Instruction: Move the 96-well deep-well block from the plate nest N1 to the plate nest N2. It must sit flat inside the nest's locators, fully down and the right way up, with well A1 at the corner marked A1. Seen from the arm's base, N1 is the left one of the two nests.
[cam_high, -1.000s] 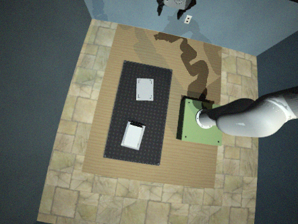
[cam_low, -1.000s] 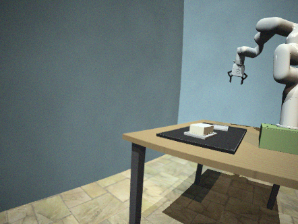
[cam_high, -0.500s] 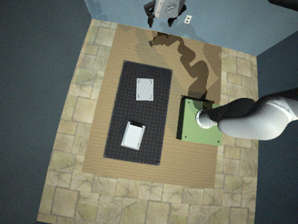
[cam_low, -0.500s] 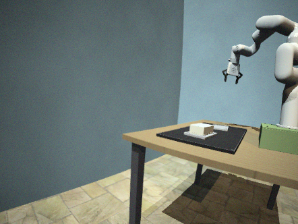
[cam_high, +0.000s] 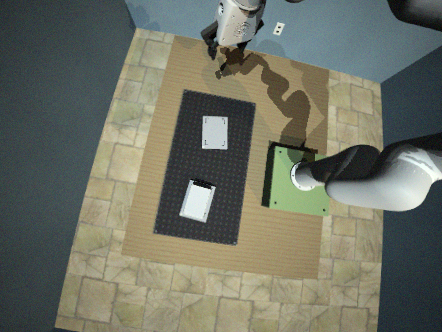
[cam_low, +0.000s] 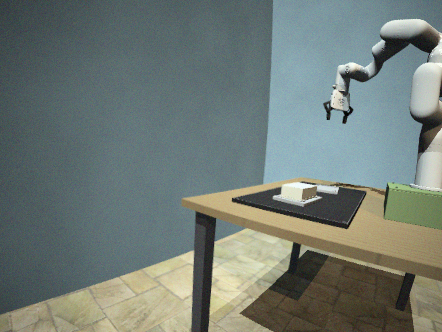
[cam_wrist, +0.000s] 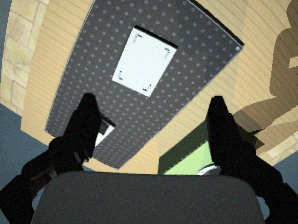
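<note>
Right now the 96-well deep-well block is 440 mm to the left of my hand, 320 mm below it and 80 mm ahead of it.
</note>
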